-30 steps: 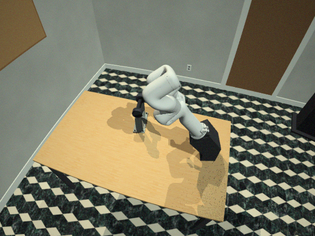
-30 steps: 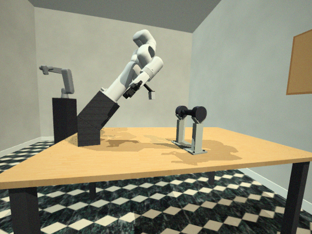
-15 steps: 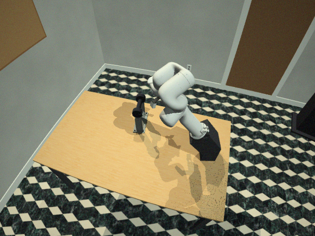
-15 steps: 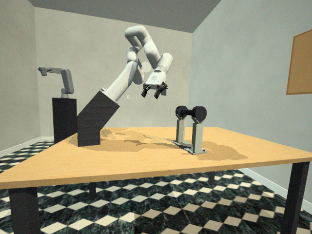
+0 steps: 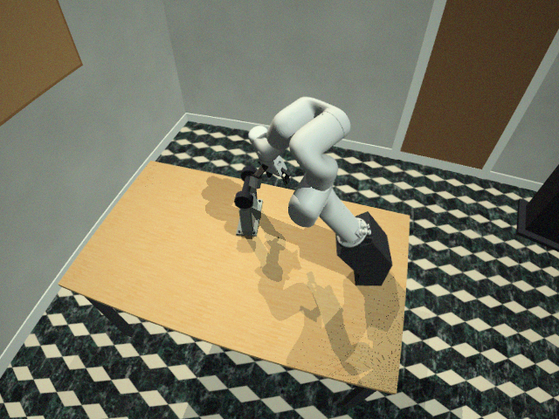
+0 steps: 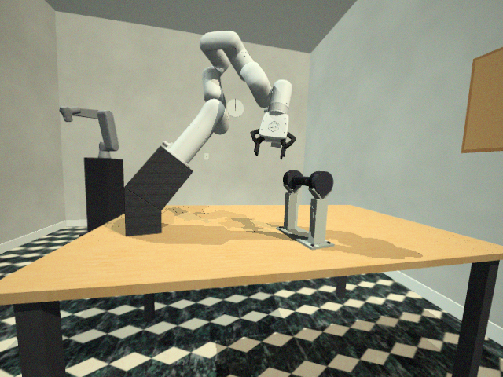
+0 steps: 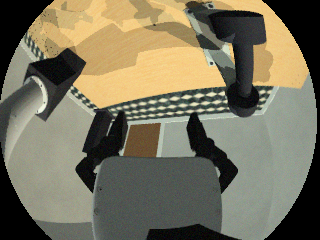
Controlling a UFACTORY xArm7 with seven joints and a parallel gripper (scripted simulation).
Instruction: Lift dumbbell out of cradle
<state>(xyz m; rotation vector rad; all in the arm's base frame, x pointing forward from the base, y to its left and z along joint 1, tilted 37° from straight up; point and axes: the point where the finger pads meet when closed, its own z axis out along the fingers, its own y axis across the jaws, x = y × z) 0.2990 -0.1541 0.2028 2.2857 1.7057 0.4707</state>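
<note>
My gripper is now 150 mm short of the black dumbbell, 40 mm to the right of it and 100 mm above it. Also, from my hand: cradle: 150 mm ahead, 40 mm to the left, 220 mm below.
</note>
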